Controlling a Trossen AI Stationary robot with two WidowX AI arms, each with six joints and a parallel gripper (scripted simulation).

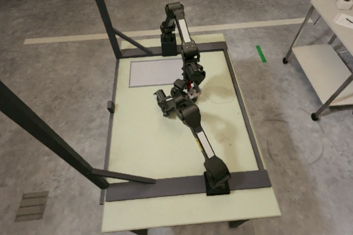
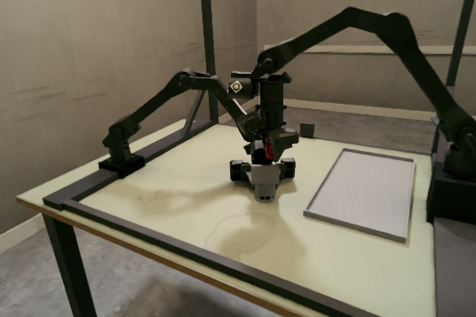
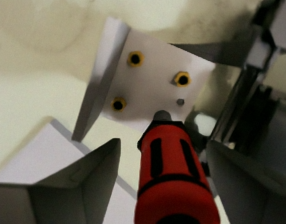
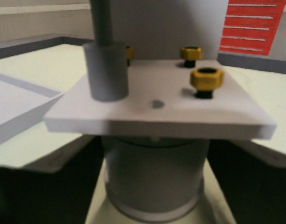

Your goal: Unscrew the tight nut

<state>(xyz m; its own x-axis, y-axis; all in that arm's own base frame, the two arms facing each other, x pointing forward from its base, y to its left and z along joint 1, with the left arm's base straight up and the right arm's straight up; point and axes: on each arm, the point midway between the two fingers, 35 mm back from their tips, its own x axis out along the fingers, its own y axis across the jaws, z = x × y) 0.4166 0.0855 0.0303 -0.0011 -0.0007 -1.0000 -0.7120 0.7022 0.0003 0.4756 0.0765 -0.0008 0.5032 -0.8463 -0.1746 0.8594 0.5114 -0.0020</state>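
Observation:
Right now my left hand is 3 cm above the red-handled nut driver. From my left hand the other things lie so: nut: 7 cm below, 3 cm to the right, 1 cm ahead; then pale bracket: 7 cm below, 2 cm ahead, 1 cm to the right; then grey joint module: 11 cm below, 2 cm ahead, 1 cm to the right.
My right hand is 20 mm short of the grey joint module and 10 mm to the right of it. The rest, counted from my right hand: nut: 10 mm ahead, 10 mm to the right, 40 mm above; pale bracket: 30 mm ahead, 10 mm to the left, 40 mm above; red-handled nut driver: 20 mm to the left, 80 mm above.

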